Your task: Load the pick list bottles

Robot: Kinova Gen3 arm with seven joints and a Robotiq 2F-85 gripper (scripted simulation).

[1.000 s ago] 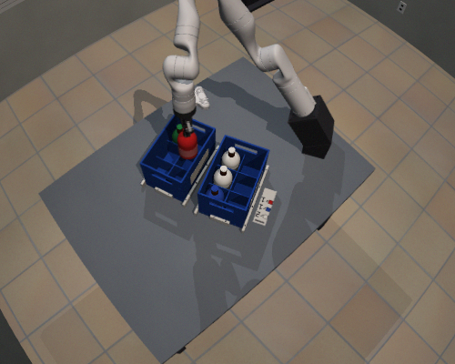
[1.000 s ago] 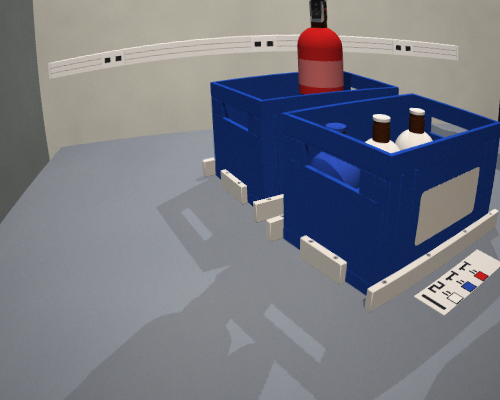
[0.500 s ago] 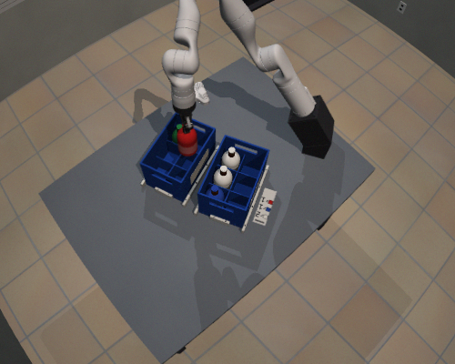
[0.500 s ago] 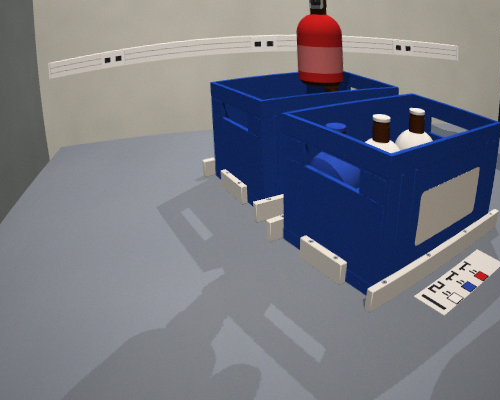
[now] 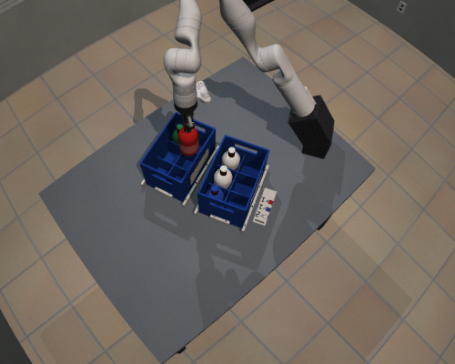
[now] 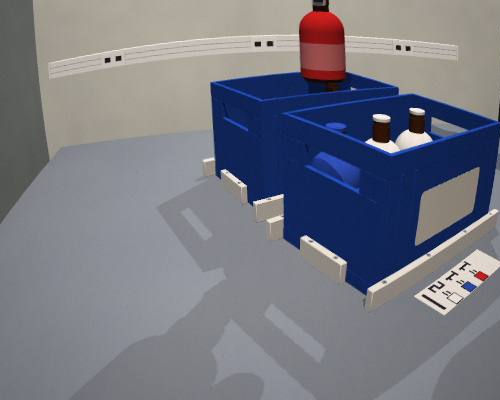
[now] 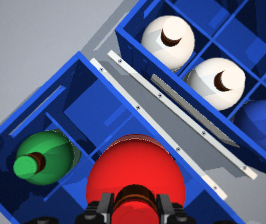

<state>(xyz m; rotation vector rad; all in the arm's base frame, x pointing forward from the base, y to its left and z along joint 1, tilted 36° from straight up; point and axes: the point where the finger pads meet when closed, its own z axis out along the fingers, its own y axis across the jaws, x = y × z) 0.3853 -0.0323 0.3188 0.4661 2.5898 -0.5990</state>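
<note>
Now: hand 70 mm above the red-label bottle. Round my hand: white bottle: 250 mm below, 120 mm behind, 110 mm to the left; green-label bottle: 250 mm below, 120 mm to the right, 50 mm behind; blue-label bottle: 250 mm below, 180 mm to the left, 40 mm ahead.
</note>
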